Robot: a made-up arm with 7 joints. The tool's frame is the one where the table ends. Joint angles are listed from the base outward.
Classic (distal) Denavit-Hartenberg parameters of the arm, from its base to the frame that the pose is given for. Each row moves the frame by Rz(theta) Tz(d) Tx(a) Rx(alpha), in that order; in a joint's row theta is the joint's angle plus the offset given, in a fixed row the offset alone. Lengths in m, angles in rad.
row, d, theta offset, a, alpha
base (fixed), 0, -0.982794, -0.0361, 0
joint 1, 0.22, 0.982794, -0.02, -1.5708
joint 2, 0.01, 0, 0.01, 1.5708
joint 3, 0.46, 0, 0.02, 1.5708
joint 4, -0.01, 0, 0.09, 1.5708
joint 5, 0.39, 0, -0.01, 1.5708
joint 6, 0, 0, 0.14, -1.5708
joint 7, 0.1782, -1.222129, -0.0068, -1.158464
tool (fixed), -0.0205, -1.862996, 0, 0
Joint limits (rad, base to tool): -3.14..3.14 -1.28..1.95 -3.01..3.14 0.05..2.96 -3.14..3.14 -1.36..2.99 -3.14..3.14
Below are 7 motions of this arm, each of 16 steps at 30 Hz.
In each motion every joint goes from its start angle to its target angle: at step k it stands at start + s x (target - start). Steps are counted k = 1, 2, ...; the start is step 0. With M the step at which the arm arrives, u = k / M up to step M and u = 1 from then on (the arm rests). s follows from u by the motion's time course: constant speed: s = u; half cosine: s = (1 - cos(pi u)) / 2; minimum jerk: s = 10 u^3 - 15 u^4 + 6 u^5.
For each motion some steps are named. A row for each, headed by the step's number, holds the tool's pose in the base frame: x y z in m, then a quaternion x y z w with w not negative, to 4 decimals.
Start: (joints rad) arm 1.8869 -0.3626 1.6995 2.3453 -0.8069 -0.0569 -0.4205
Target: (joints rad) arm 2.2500 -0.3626 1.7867 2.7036 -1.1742 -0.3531 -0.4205
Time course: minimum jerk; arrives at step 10
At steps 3, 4, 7, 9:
3: -0.0707 -0.5158 1.0955 0.4410 -0.3903 0.8018 0.1017
4: -0.0034 -0.5122 1.0984 0.4975 -0.3708 0.7795 0.0854
7: 0.2031 -0.4498 1.0920 0.6641 -0.2829 0.6903 0.0485
9: 0.2556 -0.4187 1.0860 0.7058 -0.2517 0.6608 0.0434

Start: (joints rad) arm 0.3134 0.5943 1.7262 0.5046 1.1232 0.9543 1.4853
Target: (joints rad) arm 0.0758 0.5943 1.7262 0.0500 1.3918 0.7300 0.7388
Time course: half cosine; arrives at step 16
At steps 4, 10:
4: -0.2552 0.3208 0.2458 0.1669 -0.8536 0.4877 0.0753
10: -0.2004 0.2312 0.1717 0.1328 -0.8924 0.4234 0.0823

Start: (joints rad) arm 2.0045 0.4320 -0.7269 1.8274 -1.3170 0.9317 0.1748
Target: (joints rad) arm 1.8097 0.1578 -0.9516 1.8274 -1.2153 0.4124 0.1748
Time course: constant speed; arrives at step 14
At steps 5, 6, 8, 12, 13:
5: 0.1717 0.7182 0.7386 -0.5047 0.0141 -0.0400 0.8622
6: 0.1861 0.7056 0.7526 -0.4942 0.0155 -0.0346 0.8685
8: 0.2141 0.6784 0.7802 -0.4724 0.0170 -0.0246 0.8809
12: 0.2656 0.6150 0.8330 -0.4261 0.0147 -0.0079 0.9045
13: 0.2774 0.5975 0.8455 -0.4141 0.0130 -0.0045 0.9101

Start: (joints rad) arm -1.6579 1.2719 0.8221 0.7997 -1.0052 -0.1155 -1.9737
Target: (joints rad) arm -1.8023 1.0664 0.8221 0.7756 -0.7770 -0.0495 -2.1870
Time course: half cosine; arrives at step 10
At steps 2, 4, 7, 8, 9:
2: 0.4451 -0.2943 0.0184 -0.5545 0.2713 0.1575 0.7708
4: 0.4298 -0.3223 0.0260 -0.5669 0.2920 0.1470 0.7561
7: 0.3980 -0.3693 0.0412 -0.5855 0.3294 0.1300 0.7292
8: 0.3893 -0.3802 0.0452 -0.5894 0.3386 0.1261 0.7226
9: 0.3836 -0.3870 0.0479 -0.5917 0.3445 0.1237 0.7183

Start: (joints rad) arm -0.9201 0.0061 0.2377 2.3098 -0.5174 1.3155 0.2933
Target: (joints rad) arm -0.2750 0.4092 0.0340 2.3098 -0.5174 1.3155 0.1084
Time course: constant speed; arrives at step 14
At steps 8, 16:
8: 0.5116 -0.2888 0.8915 0.1888 0.4832 -0.5365 0.6656
16: 0.6671 -0.1992 0.7728 0.0728 0.5761 -0.4651 0.6682

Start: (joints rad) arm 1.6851 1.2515 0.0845 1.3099 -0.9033 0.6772 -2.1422
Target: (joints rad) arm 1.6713 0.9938 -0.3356 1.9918 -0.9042 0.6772 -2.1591
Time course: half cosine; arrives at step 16
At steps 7, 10, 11, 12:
7: -0.0602 0.7960 -0.1318 0.7665 0.4534 -0.2887 0.3516
10: 0.0006 0.9097 0.0230 0.8265 0.4615 -0.1924 0.2586
11: 0.0168 0.9356 0.0762 0.8407 0.4625 -0.1616 0.2307
12: 0.0300 0.9548 0.1249 0.8517 0.4628 -0.1340 0.2063

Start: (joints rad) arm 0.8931 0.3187 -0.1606 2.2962 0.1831 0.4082 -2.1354
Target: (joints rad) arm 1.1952 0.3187 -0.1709 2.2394 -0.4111 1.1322 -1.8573
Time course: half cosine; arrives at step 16
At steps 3, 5, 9, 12, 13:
3: 0.4292 0.5101 1.0119 -0.7081 -0.2573 0.0432 0.6562
5: 0.4171 0.5411 0.9901 -0.7395 -0.2416 0.0754 0.6238
9: 0.3822 0.6029 0.9253 -0.8181 -0.1815 0.1358 0.5284
12: 0.3590 0.6258 0.8822 -0.8645 -0.1284 0.1522 0.4616
13: 0.3536 0.6292 0.8724 -0.8746 -0.1143 0.1530 0.4456

